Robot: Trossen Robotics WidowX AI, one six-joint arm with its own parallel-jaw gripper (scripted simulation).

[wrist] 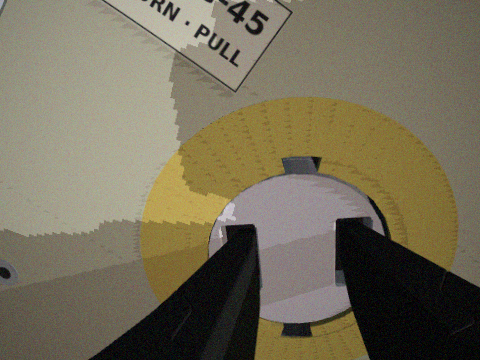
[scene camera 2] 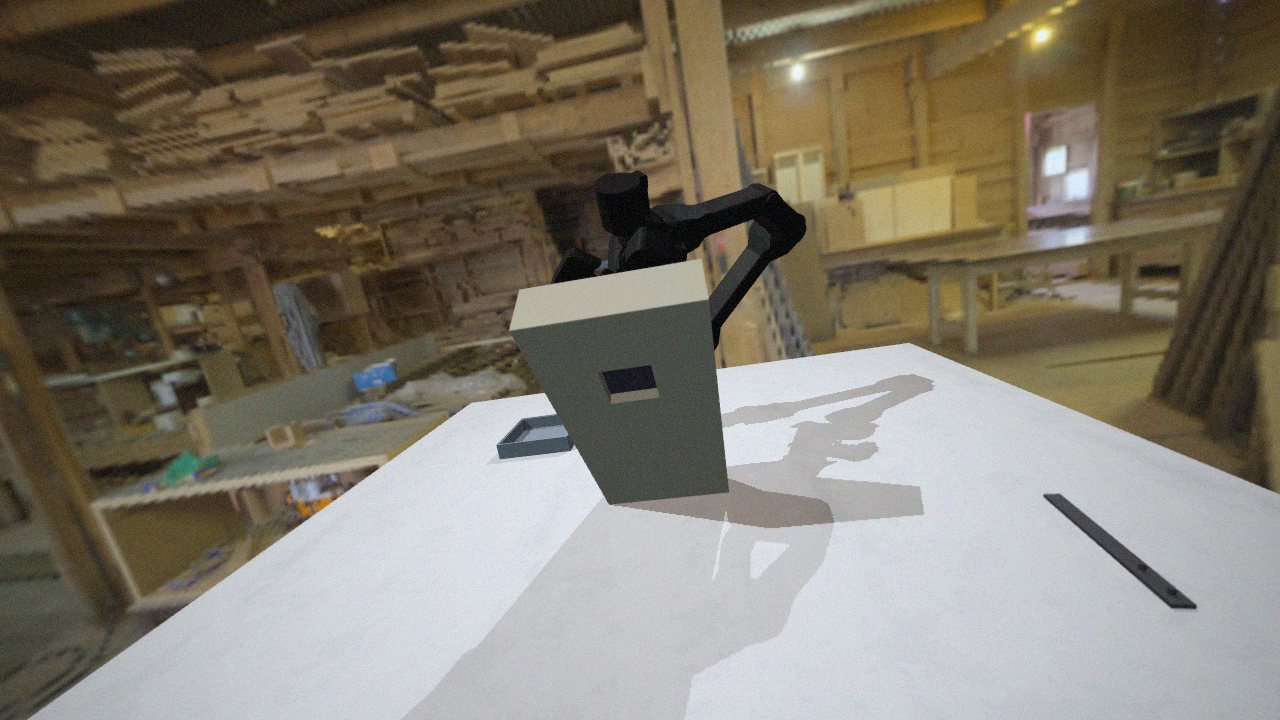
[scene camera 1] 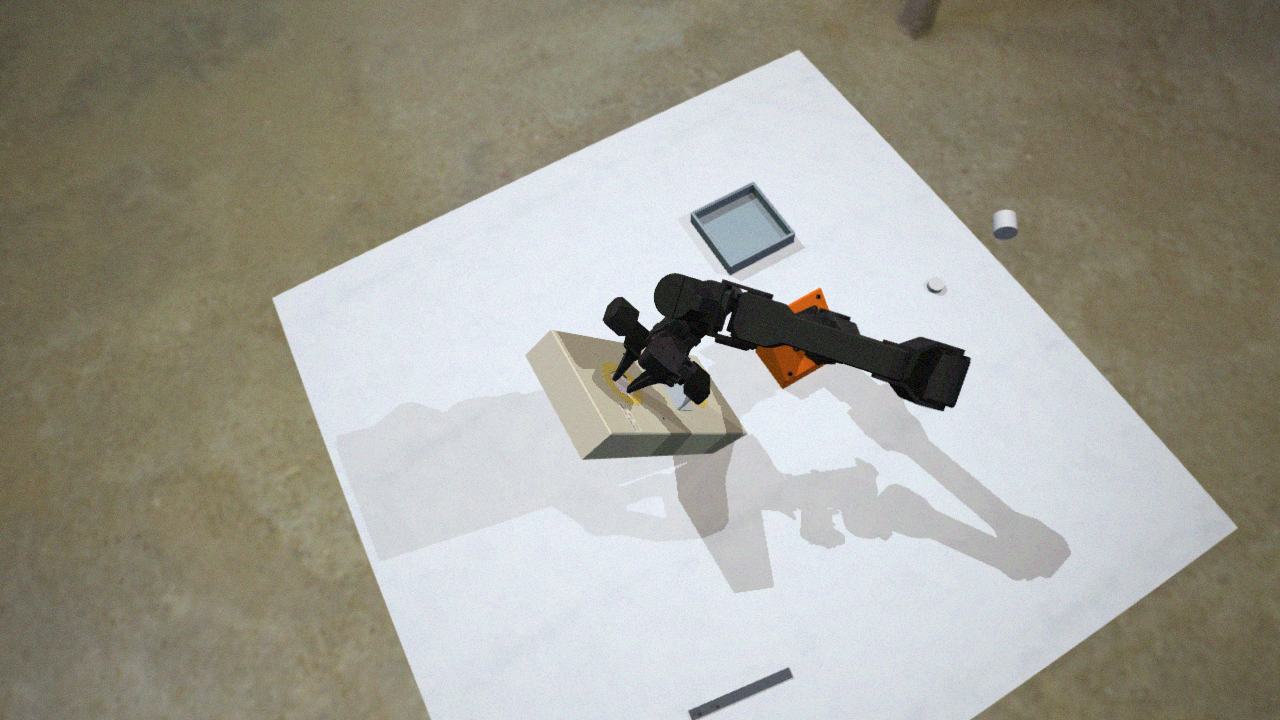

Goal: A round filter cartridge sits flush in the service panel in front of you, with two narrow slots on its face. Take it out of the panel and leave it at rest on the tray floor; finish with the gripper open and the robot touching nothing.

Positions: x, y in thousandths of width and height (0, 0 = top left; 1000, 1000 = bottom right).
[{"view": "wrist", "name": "my gripper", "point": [622, 668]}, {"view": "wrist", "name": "round pale filter cartridge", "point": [618, 596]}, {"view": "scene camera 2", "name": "dark flat bar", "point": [918, 831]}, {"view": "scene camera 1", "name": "my gripper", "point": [483, 537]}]
